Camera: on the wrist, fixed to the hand. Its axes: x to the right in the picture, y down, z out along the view.
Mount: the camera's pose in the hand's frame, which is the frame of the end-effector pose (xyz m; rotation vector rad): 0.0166 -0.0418 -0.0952 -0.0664 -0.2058 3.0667
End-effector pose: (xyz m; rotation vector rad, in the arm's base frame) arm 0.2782 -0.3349 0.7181 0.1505 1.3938 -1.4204
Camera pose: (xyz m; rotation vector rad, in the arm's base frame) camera 0.1879 -0.2826 0.7039 1.2141 -0.1514 1.1988
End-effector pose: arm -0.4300 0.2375 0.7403 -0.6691 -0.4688 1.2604
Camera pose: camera -0.3334 0.2278 0.6995 0.4701 -0.5514 -1.7949
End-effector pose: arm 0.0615 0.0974 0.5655 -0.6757 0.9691 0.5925
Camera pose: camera 0.0476 0.0019 0.5233 -1.2127 -0.7428 -2.2820
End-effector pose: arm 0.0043 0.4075 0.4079 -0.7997 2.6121 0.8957
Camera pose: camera 0.0084 0.3132 0.4546 -2.4688 -0.7888 -0.4926
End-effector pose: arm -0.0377 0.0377 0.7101 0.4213 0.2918 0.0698
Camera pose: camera -0.0495 0.0391 0.6055 0.4124 -0.8362 2.9744
